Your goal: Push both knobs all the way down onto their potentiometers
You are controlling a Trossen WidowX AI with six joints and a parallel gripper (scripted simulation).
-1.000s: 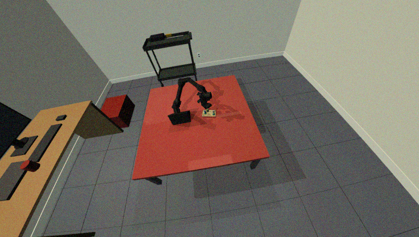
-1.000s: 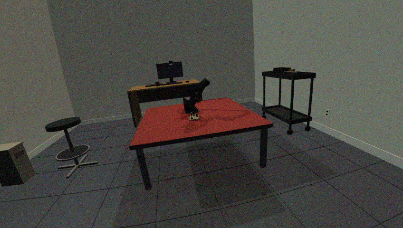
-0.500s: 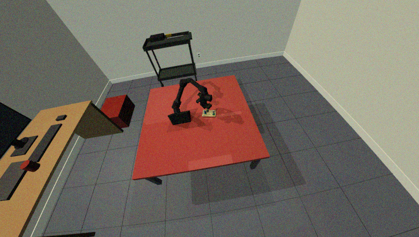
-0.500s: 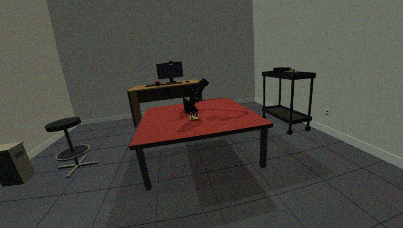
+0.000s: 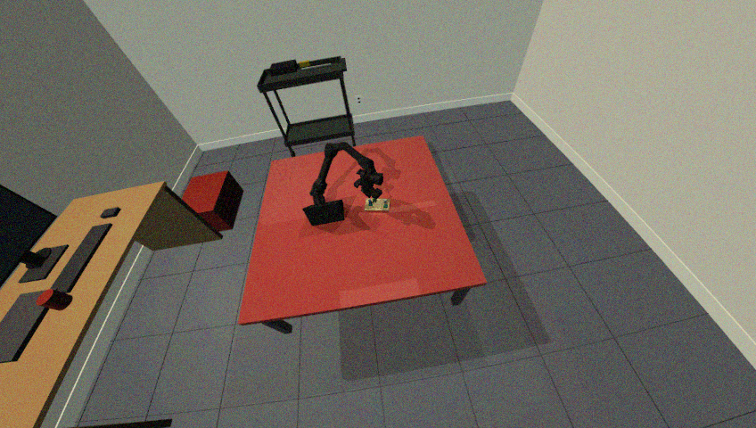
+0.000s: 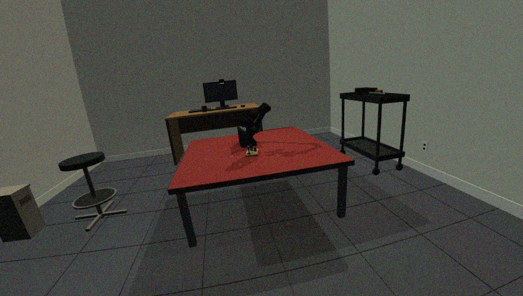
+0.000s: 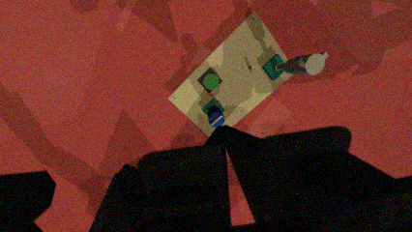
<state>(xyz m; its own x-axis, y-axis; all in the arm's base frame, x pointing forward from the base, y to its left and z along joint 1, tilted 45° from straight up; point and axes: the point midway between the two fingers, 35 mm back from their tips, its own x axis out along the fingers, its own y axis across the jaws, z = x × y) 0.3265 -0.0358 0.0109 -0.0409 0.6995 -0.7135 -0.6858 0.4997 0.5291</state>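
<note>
The blue knob lies 4 cm below my gripper tip. From my gripper tip the other things lie so: grey knob (10 cm ahead, 3 cm to the right, 2 cm below).
</note>
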